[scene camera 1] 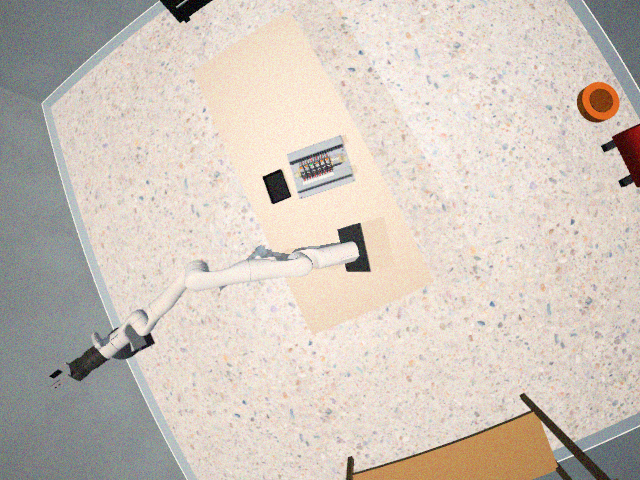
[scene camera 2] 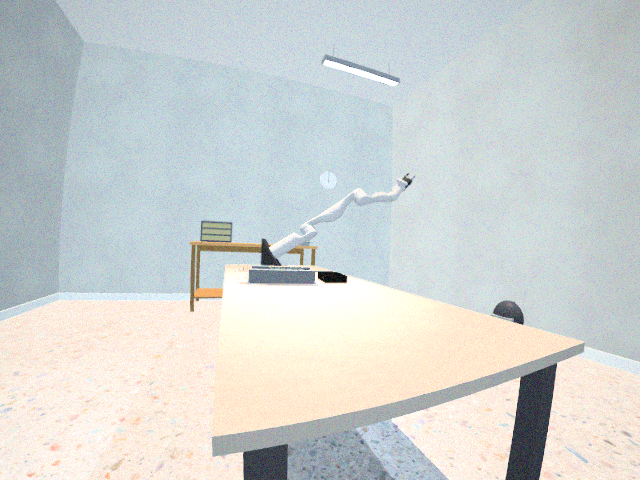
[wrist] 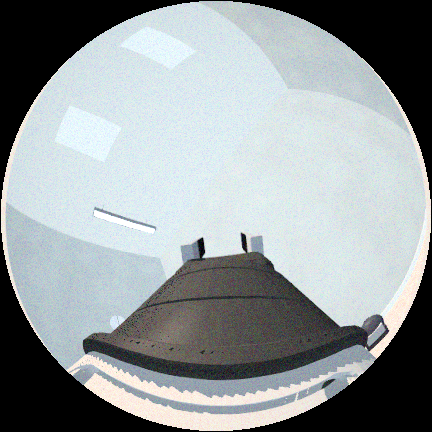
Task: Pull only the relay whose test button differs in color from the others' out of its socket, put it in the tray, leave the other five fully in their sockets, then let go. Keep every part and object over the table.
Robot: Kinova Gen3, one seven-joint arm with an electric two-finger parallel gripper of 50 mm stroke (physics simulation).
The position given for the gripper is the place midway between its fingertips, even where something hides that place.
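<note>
Scene camera 1 shows the gripper (scene camera 1: pixel 52 382), and the wrist view shows the gripper (wrist: pixel 222 242) too.
</note>
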